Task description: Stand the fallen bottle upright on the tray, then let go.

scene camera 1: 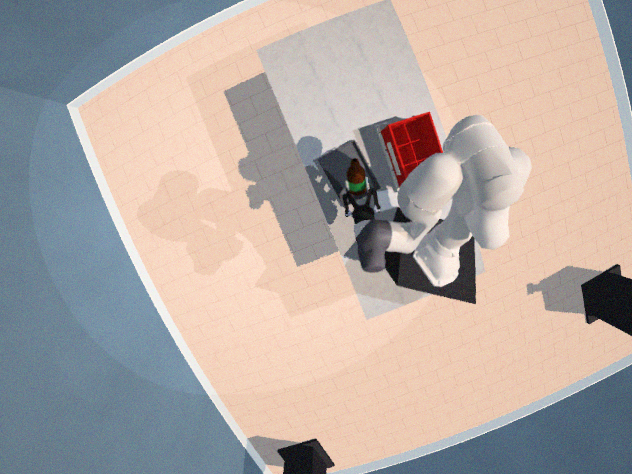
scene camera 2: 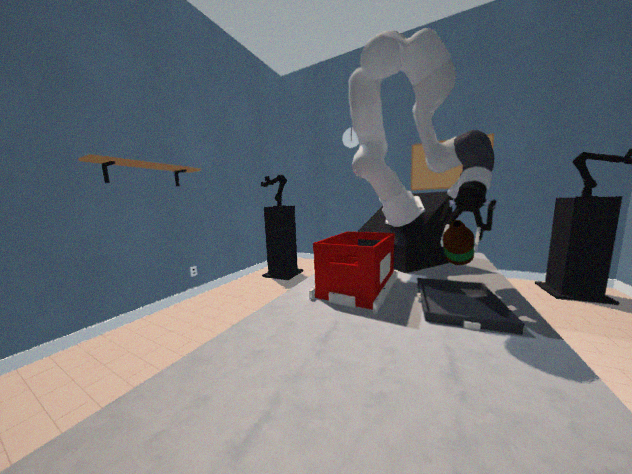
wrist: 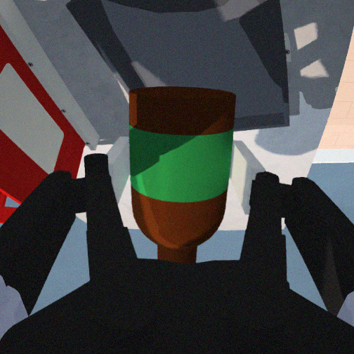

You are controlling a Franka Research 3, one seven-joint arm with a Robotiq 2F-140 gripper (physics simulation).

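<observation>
The brown bottle with a green band (scene camera 1: 356, 179) (scene camera 2: 458, 242) (wrist: 181, 165) is held in the air, neck up but tilted, its neck leaning toward scene camera 2. My gripper (scene camera 1: 357, 184) (scene camera 2: 460, 238) (wrist: 180, 155) is shut on the bottle's body, one pale pad on each side. The wrist view shows the bottle's base end away from the palm and its neck toward it. The dark tray (scene camera 1: 332, 164) (scene camera 2: 443, 316) (wrist: 200, 50) lies below; in scene camera 2 the bottle shows above its far edge, apart from it. The bottle's underside is hidden.
A red crate (scene camera 1: 421, 133) (scene camera 2: 339, 280) (wrist: 71, 156) stands beside the tray on the grey table (scene camera 1: 331, 66) (scene camera 2: 306, 408). The black robot base (scene camera 1: 459, 278) (scene camera 2: 419, 250) is behind them. Black pedestals (scene camera 2: 279, 239) (scene camera 2: 581, 244) stand off the table.
</observation>
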